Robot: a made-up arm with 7 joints. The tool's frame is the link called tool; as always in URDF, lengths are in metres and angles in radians. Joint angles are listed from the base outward.
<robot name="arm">
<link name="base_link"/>
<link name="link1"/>
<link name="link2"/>
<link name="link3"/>
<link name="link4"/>
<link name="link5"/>
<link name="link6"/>
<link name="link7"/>
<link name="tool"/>
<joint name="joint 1" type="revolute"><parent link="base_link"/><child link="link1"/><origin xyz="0 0 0.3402"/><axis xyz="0 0 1"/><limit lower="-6.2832" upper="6.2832"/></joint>
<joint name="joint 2" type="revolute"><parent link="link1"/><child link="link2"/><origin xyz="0 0 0"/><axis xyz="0 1 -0.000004"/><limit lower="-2.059" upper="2.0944"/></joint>
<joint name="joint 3" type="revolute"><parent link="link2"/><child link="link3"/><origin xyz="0 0 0.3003"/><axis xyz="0 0 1"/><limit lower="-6.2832" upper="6.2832"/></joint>
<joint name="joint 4" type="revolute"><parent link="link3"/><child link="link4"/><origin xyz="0.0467 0 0"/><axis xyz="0 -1 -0.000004"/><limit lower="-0.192" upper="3.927"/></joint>
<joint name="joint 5" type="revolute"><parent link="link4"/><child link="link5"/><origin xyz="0.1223 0 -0.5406"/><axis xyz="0 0.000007 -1"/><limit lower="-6.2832" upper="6.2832"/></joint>
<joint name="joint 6" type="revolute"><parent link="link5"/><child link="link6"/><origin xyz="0 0 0"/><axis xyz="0 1 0.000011"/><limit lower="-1.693" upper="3.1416"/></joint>
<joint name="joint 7" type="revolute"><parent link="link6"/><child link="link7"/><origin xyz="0.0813 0 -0.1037"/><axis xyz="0 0.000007 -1"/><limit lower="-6.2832" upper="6.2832"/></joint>
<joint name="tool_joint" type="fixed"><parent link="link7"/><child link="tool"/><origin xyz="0 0 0" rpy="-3.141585 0 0"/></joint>
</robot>
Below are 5 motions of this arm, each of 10 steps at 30 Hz.
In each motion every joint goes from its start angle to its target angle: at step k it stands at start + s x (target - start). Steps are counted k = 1, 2, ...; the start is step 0. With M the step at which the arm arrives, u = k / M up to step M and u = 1 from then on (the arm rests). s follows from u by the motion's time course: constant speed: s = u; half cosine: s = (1 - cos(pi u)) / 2; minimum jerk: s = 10 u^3 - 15 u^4 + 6 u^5.
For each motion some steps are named. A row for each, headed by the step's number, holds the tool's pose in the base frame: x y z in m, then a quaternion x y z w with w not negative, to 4 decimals.
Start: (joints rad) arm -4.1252 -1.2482 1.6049 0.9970 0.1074 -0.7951 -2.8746
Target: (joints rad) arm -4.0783 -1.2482 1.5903 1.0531 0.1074 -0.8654 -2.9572
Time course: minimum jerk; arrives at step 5
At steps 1, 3, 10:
1: -0.4263 -0.5317 0.4006 -0.4396 -0.5003 0.7446 0.0446
3: -0.3965 -0.5602 0.4141 -0.3896 -0.5232 0.7573 0.0301
10: -0.3806 -0.5738 0.4209 -0.3635 -0.5334 0.7635 0.0228

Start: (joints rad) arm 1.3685 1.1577 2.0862 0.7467 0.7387 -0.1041 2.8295
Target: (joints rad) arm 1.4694 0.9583 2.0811 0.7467 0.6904 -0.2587 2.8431
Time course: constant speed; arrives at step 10
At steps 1, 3, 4, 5, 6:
1: -0.5840 -0.0255 0.5524 0.6678 -0.2461 -0.3913 0.5833
3: -0.5849 -0.0411 0.5472 0.6804 -0.2419 -0.3987 0.5653
4: -0.5851 -0.0489 0.5446 0.6863 -0.2395 -0.4026 0.5563
5: -0.5852 -0.0566 0.5420 0.6921 -0.2369 -0.4067 0.5473
6: -0.5852 -0.0643 0.5395 0.6976 -0.2340 -0.4108 0.5383

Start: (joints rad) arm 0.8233 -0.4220 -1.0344 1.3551 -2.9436 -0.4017 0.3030
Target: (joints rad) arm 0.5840 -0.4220 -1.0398 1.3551 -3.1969 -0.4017 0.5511
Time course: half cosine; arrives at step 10
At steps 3, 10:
3: 0.5476 -0.2210 0.6428 0.3609 0.7326 0.2439 0.5230
10: 0.4864 -0.3423 0.6327 0.4568 0.6887 0.1636 0.5387

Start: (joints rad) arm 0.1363 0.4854 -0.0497 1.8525 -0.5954 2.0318 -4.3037
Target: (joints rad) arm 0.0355 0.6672 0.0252 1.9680 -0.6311 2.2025 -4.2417
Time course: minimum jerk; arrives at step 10
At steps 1, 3, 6, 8, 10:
1: 0.7434 -0.0008 0.4858 0.4944 -0.7532 0.1002 0.4221
3: 0.7459 -0.0059 0.4751 0.4837 -0.7531 0.0931 0.4361
6: 0.7526 -0.0248 0.4386 0.4472 -0.7506 0.0681 0.4816
8: 0.7548 -0.0349 0.4202 0.4287 -0.7482 0.0549 0.5035
10: 0.7552 -0.0372 0.4161 0.4245 -0.7475 0.0519 0.5083

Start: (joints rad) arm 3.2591 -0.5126 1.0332 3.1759 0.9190 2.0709 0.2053
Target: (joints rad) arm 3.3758 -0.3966 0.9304 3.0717 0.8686 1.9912 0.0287
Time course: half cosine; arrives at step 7
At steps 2, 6, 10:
2: 0.4880 0.0175 1.0600 0.7774 -0.4109 0.3016 0.3686
6: 0.4017 -0.0025 1.1235 0.7726 -0.3930 0.3362 0.3682
10: 0.3957 -0.0043 1.1272 0.7723 -0.3920 0.3382 0.3682

